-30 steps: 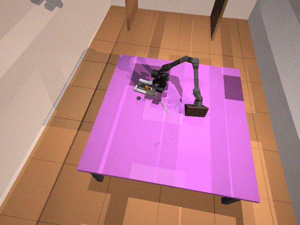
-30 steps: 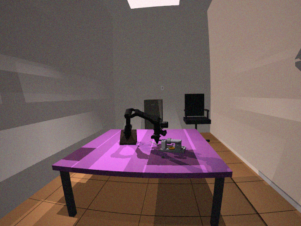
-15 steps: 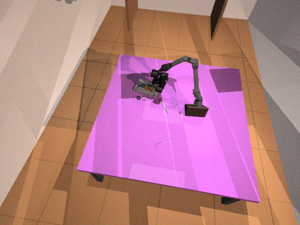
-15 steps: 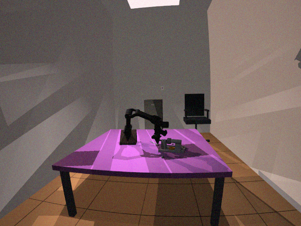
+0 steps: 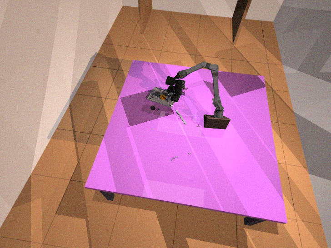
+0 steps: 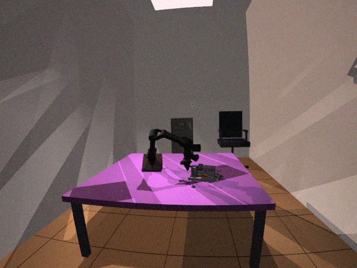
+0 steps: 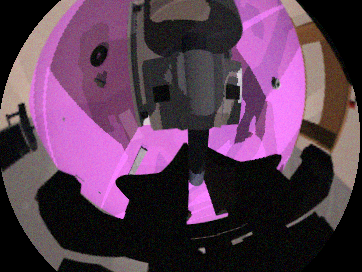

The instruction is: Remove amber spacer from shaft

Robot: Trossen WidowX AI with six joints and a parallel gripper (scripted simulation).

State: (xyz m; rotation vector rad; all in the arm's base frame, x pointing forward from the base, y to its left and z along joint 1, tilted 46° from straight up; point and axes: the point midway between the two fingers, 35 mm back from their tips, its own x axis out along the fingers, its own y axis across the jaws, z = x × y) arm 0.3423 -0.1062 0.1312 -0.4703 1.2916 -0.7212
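Now: gripper tip 70 mm short of the thin dark shaft, 40 mm below it and 20 mm to the left of it. From my gripper tip the other things lie so: grey support block (140 mm ahead, 30 mm to the right); metal strip (150 mm to the left, 60 mm behind, 40 mm below); amber spacer (130 mm ahead, 30 mm to the right, 30 mm below).
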